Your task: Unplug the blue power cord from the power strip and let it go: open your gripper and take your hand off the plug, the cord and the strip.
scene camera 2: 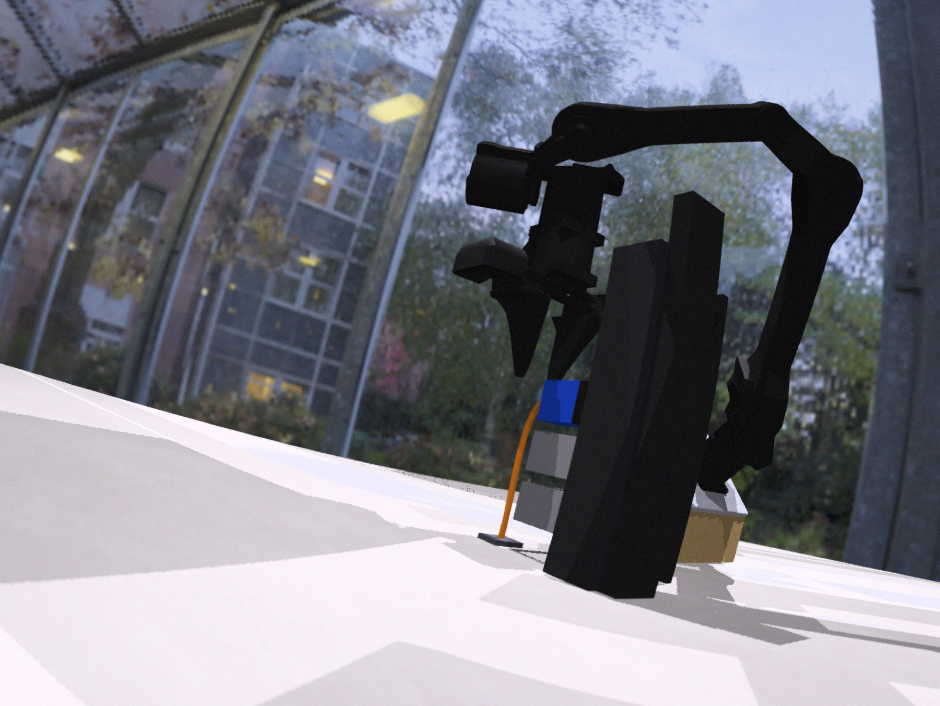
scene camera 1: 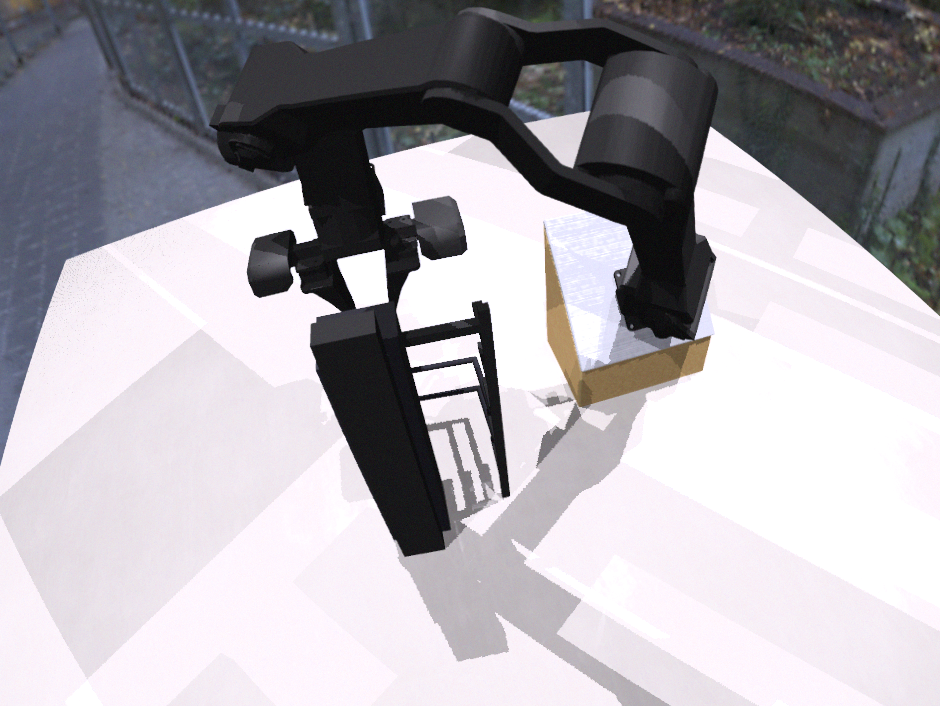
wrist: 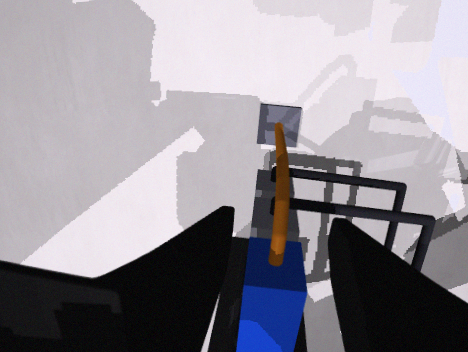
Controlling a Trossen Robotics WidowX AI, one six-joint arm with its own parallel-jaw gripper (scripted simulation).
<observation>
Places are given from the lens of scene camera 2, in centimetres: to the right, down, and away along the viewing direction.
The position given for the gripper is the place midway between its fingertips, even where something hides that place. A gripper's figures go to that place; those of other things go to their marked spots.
gripper (scene camera 2: pixel 535 381): 6, 3, 55
blue plug (scene camera 2: pixel 562 402): 7, 4, 49
</observation>
